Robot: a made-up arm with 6 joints.
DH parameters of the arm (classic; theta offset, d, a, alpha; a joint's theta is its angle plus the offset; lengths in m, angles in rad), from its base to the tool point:
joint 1: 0 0.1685 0 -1.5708
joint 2: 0.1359 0 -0.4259 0
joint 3: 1.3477 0 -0.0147 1.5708
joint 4: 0 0.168 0 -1.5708
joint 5: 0 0 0.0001 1.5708
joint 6: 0 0.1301 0 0
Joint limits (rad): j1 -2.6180..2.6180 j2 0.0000..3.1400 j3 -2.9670..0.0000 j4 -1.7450..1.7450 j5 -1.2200..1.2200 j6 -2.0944..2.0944
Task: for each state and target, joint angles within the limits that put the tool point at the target. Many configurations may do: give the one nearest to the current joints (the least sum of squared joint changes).
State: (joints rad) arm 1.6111 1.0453 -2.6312 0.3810 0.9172 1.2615
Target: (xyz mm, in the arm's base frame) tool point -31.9 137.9 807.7
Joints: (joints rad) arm 1.5571 1.3969 -2.5655 0.3431 0.8812 1.2615
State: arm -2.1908 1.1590 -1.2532 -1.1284 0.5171 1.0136
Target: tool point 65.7 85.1 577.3
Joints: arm -2.5546 0.4875 -1.0010 -1.0351 0.3124 1.0136
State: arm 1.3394 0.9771 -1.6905 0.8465 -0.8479 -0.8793
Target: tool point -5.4 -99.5 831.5
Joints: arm 1.0614 1.0291 -1.9404 0.5836 -0.6581 -0.8793
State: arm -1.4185 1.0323 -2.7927 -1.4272 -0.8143 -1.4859
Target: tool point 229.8 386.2 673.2
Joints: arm -1.8679 0.7655 -2.9052 -1.4069 -0.9817 -1.4859
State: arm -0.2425 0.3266 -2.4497 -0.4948 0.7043 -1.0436
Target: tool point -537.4 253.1 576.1
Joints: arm -0.4598 0.4121 -2.8099 -0.5027 0.1861 -1.0436
